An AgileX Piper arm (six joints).
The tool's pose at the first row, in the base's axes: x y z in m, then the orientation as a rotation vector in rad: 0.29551, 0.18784, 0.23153, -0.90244, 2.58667, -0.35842
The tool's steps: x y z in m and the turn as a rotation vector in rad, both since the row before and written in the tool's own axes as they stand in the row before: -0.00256, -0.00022, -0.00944, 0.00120, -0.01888, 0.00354; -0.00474, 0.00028, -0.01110, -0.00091, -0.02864, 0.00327; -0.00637, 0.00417, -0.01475, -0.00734, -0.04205, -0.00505; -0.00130, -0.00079, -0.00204, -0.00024, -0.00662, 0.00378; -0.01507, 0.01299, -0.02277, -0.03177, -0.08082, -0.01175; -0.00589, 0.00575, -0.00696, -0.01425, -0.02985, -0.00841; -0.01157, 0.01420, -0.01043, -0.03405, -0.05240, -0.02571
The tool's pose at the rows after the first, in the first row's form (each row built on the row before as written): 0.29344, 0.19038, 0.24075, -0.89647, 2.57029, -0.34878; 0.29178, 0.19475, 0.25188, -0.89111, 2.54571, -0.33149; 0.28722, 0.20324, 0.26540, -0.89799, 2.50816, -0.30197; 0.28754, 0.20358, 0.26790, -0.89283, 2.50361, -0.29701; 0.27959, 0.22425, 0.28849, -0.91408, 2.43583, -0.22108; 0.27641, 0.23224, 0.29499, -0.92749, 2.40950, -0.19199; 0.26969, 0.24988, 0.30436, -0.96735, 2.36047, -0.13488
